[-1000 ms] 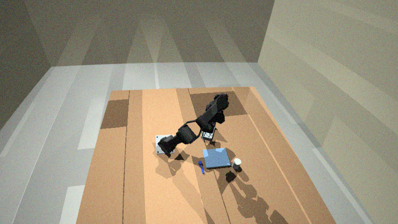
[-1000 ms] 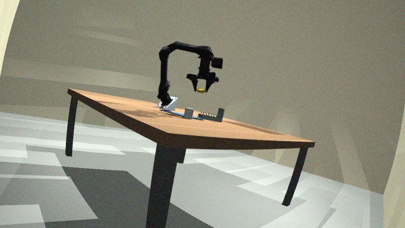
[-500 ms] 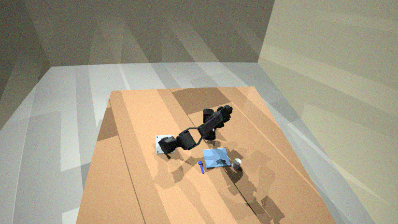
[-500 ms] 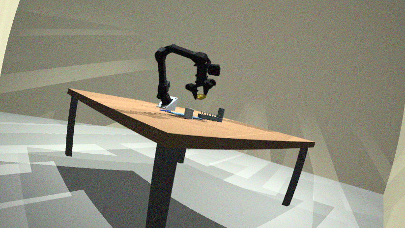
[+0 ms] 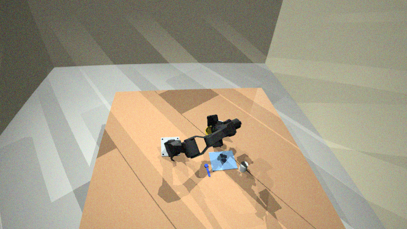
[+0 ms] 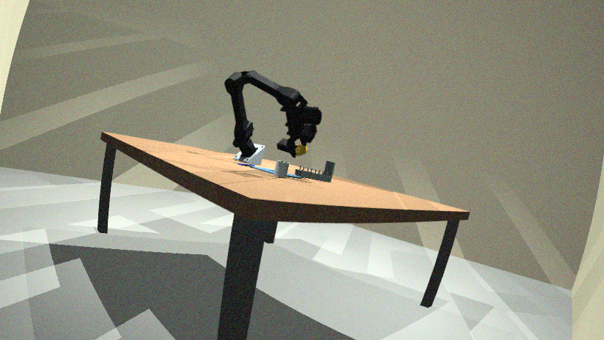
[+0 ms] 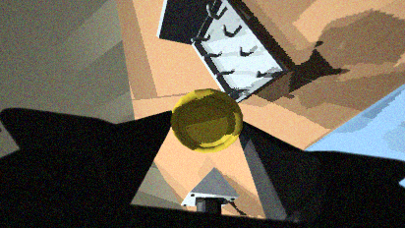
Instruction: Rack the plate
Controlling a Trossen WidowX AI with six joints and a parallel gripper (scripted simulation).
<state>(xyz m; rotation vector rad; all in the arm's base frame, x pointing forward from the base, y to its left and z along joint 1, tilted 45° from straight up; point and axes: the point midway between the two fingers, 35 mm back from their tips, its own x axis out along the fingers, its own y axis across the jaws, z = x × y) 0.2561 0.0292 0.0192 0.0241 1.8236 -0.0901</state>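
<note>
Now: gripper tip 7 cm above the grey dish rack, 6 cm short of it and 4 cm to the right of it. Round my gripper tip: blue spoon: 20 cm to the right, 9 cm below, 7 cm behind; then light blue mat: 17 cm to the right, 9 cm below, 4 cm ahead; then yellow plate: 1 cm to the right, 1 cm above.
</note>
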